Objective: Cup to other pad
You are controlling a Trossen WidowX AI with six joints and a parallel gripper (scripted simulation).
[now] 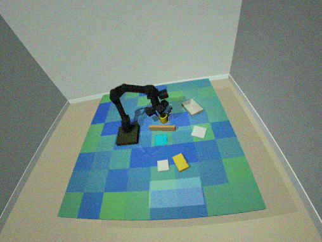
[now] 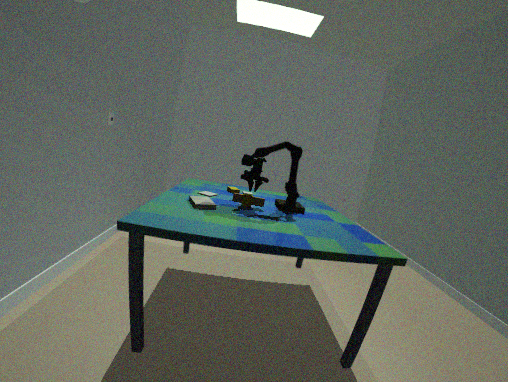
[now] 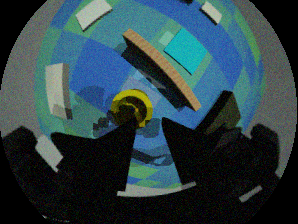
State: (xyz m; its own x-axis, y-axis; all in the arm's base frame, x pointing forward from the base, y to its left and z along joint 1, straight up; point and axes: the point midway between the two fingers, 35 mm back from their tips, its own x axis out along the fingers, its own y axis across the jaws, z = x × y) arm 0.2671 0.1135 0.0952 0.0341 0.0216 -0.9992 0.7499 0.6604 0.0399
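Right now the cup is 6 cm below my gripper tip, 2 cm to the left of it and 2 cm ahead of it. Also, from my gripper tip: brown block (8 cm to the right, 8 cm below, 2 cm ahead); then cyan pad (18 cm to the right, 11 cm below, 2 cm ahead); then white slab (39 cm to the right, 9 cm below, 7 cm ahead).
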